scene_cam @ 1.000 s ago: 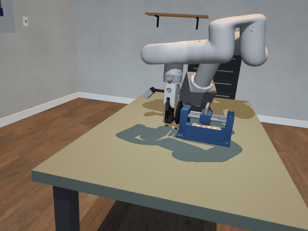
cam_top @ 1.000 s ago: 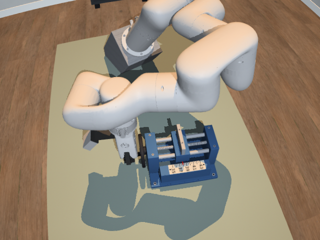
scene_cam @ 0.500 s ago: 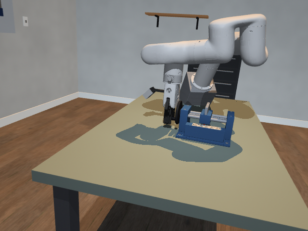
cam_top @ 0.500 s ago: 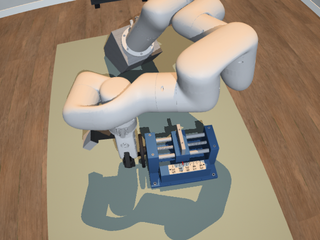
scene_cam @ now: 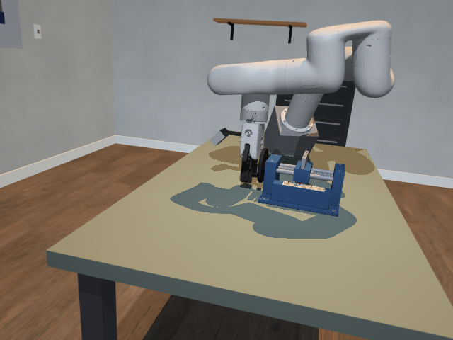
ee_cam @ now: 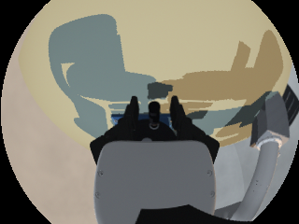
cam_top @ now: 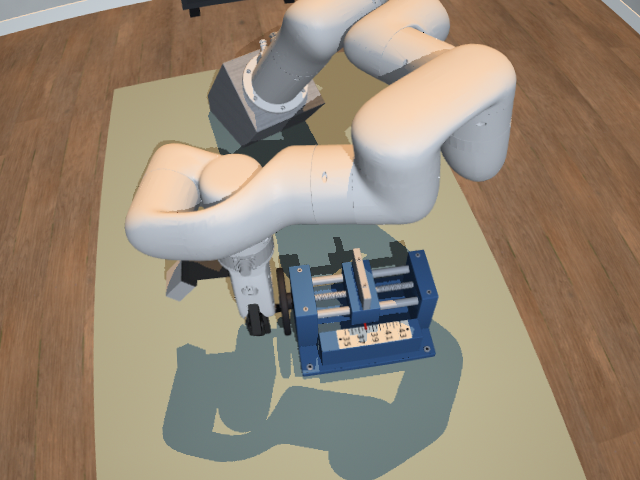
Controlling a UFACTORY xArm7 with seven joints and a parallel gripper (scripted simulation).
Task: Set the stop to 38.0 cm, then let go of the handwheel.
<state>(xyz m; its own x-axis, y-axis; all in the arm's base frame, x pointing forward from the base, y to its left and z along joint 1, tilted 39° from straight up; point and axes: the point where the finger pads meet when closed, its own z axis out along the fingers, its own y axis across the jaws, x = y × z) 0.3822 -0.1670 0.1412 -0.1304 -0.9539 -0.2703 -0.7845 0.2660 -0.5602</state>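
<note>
Right now the handwheel is 20 mm to the left of my hand, 10 mm ahead of it and 10 mm above it. Round my hand: stop plate: 140 mm to the left, 50 mm ahead, 50 mm above.
</note>
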